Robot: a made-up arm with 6 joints.
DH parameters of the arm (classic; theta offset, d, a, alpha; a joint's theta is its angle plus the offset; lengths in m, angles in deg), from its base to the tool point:
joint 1: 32.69 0 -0.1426 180
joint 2: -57.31 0.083 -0.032 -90
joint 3: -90 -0.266 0.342 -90
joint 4: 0 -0.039 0.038 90
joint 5: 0 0.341 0 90
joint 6: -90 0.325 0.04 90
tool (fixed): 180 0.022 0 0
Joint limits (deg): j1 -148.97..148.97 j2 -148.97..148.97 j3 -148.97..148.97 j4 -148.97..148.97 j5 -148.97..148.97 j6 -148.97..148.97
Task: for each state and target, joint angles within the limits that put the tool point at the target. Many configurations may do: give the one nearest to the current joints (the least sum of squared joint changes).
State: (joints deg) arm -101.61 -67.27 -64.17 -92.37 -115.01 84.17
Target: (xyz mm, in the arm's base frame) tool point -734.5 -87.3 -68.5
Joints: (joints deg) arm -79.45 -80.66 -72.57 -108.65 -93.50 86.03
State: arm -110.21 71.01 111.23 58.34 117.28 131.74
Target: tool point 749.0 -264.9 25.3
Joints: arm -100.77 50.00 92.71 74.54 102.01 134.06
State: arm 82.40 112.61 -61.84 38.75 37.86 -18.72
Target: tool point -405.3 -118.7 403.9
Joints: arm 53.92 148.97 -106.23 18.31 7.88 -16.42
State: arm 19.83 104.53 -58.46 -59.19 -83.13 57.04
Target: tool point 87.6 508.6 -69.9
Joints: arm -5.37 118.88 -57.52 -98.90 -87.94 57.02
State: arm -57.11 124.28 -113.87 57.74 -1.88 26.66
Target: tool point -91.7 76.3 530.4
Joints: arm -75.71 113.24 -148.97 34.99 -9.07 27.11
